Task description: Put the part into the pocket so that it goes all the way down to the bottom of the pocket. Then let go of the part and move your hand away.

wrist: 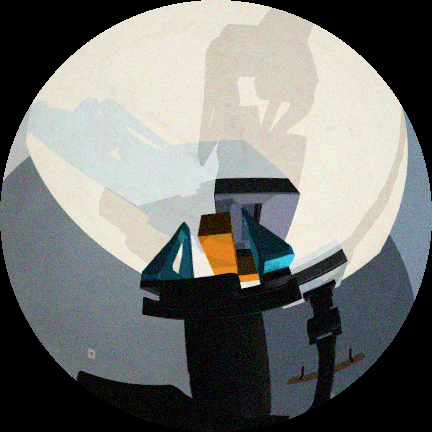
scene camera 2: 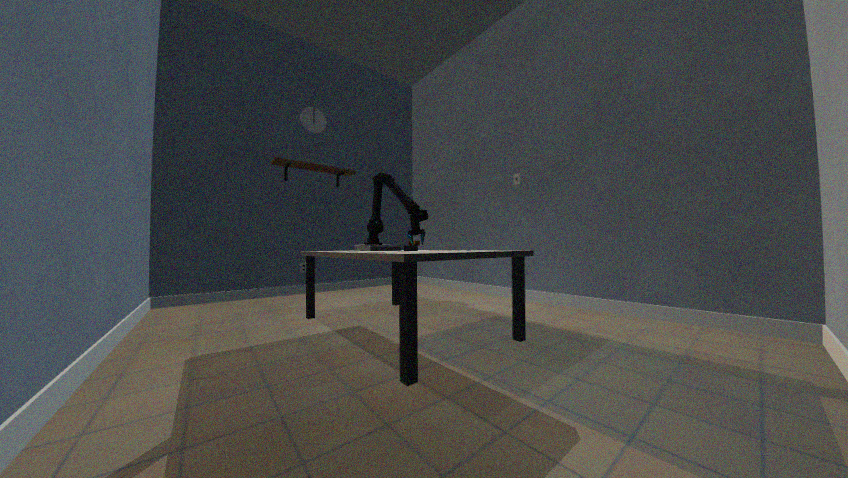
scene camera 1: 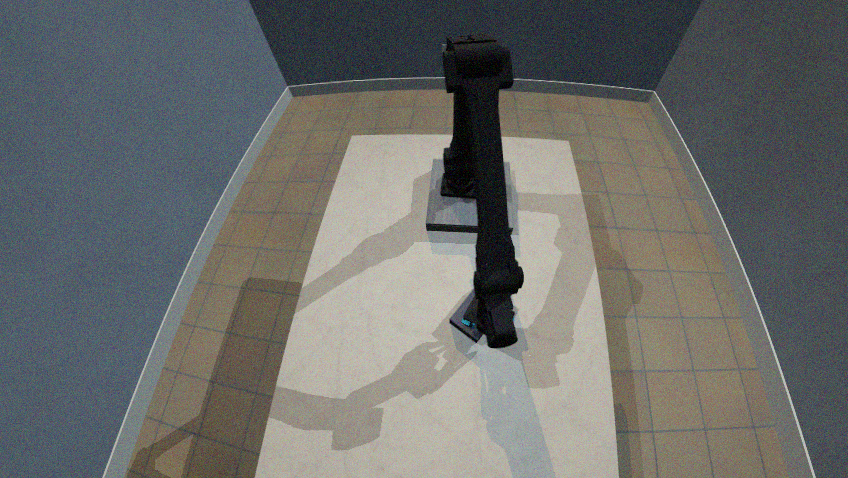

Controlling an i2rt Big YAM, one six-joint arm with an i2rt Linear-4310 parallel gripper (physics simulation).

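Places are measured from the arm's base along level axes (x ahead, y left, z up), in centimetres.
Where they show: gripper, fingertip midpoint: [wrist: 213, 218]; arm's base, origin of the base link: [wrist: 318, 289] [scene camera 2: 373, 244] [scene camera 1: 460, 186].
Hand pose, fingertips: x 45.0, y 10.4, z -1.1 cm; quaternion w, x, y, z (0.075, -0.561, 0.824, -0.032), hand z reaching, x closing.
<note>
Things, the pixels of their top centre, and the offset from my fingertips. Level surfaces: height alone.
- orange part, middle of its top: [wrist: 235, 264] dy +0.3, dx -5.0, dz +3.1 cm
- grey pocket block, middle of its top: [wrist: 253, 240] [scene camera 1: 479, 308] [scene camera 2: 410, 245] dy -2.0, dx -5.9, dz +0.1 cm
- cream table top, its level: dz -3.5 cm
In the wrist view my gripper [wrist: 213, 218] is open, its two teal fingers standing apart. The orange part [wrist: 220, 247] stands tilted between them. It leans by the right finger, and a gap shows beside the left finger. Just beyond the fingertips is the grey pocket block [wrist: 278, 209] [scene camera 1: 461, 320]; its dark pocket slot [wrist: 252, 211] is partly hidden behind the right finger. I cannot tell how far the part's far end reaches into the pocket. In scene camera 1 the arm's wrist covers most of the block, and a bit of teal finger [scene camera 1: 469, 323] shows above it.
The block sits on the cream table top [scene camera 1: 379, 368] [wrist: 160, 72], in front of the arm's grey base plate [scene camera 1: 448, 218]. In scene camera 2 the table [scene camera 2: 462, 254] stands in a bare room, with a wall shelf [scene camera 2: 314, 167] behind it.
</note>
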